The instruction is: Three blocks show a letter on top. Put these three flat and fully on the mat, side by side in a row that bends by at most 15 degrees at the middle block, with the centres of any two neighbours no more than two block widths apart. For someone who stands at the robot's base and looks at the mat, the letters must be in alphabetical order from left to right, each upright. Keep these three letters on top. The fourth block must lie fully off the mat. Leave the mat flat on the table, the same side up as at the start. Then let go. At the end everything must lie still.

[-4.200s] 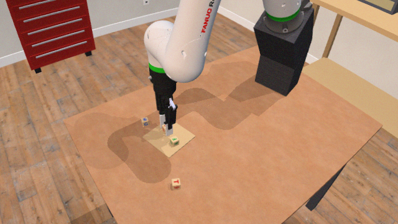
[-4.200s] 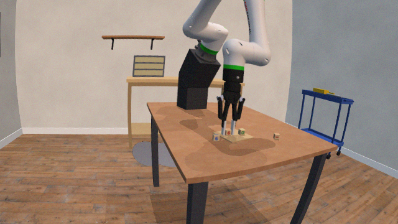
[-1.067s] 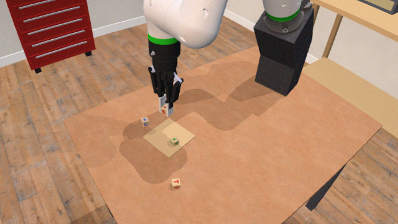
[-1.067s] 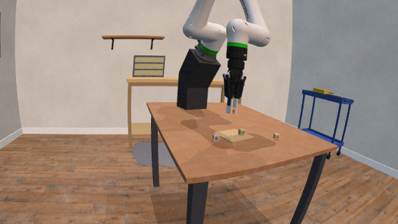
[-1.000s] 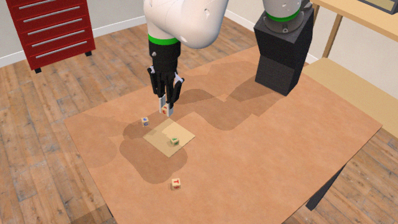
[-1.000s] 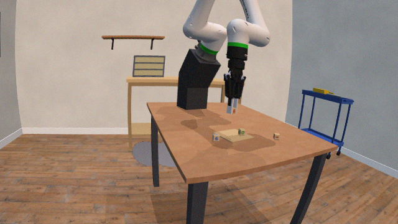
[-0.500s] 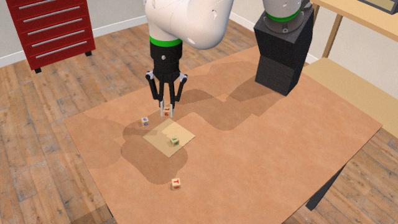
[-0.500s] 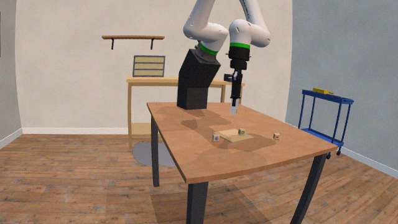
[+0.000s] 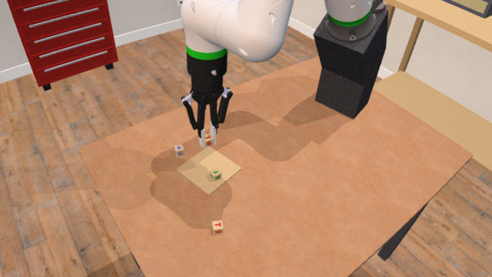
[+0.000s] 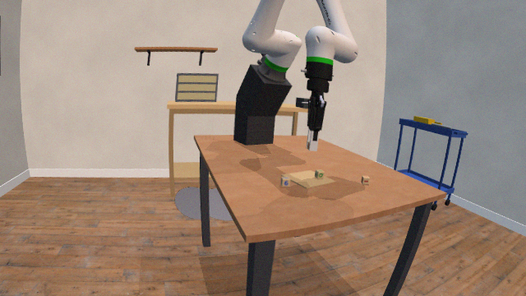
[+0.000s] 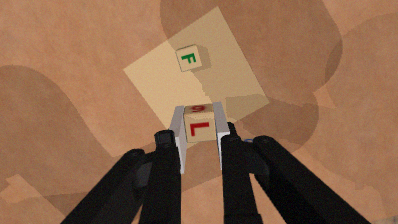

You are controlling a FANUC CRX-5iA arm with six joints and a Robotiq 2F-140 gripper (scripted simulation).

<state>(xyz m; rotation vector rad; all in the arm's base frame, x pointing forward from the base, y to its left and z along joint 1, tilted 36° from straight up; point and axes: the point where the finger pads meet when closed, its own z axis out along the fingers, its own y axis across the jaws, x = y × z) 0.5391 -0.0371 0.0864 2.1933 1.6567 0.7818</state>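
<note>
Now: the tan mat 14 cm below my hand.
</note>
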